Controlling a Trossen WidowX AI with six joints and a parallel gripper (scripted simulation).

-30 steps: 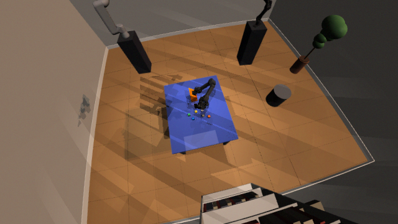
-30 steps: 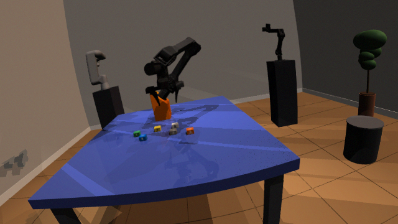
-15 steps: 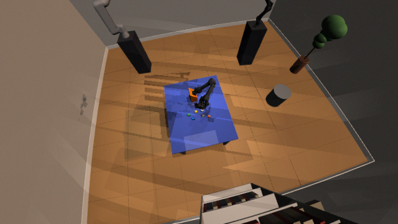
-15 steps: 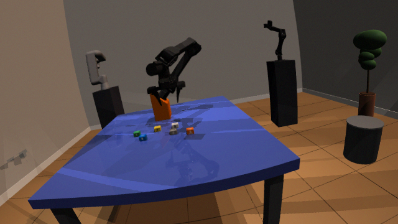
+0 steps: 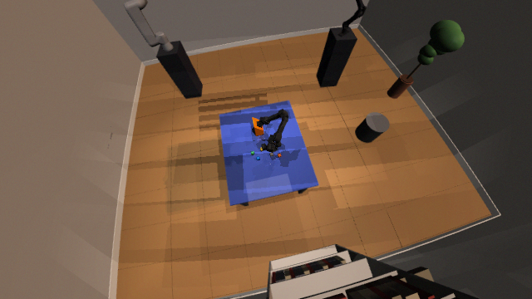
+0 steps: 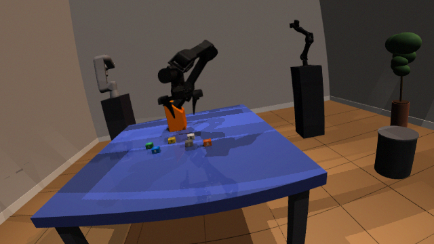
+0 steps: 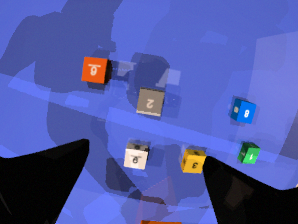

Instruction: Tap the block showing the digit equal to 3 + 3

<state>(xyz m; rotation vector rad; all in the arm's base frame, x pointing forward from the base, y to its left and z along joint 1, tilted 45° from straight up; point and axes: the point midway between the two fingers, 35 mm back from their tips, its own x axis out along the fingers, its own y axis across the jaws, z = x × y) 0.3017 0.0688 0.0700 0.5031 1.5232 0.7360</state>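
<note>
Right now the orange block is 12 cm below my gripper tip, 8 cm to the left of it and 4 cm ahead of it. Also, from my gripper tip: yellow block 12 cm below, 10 cm to the right, 6 cm behind; then white block 12 cm below, 7 cm behind; then grey block 12 cm below, 1 cm ahead.
</note>
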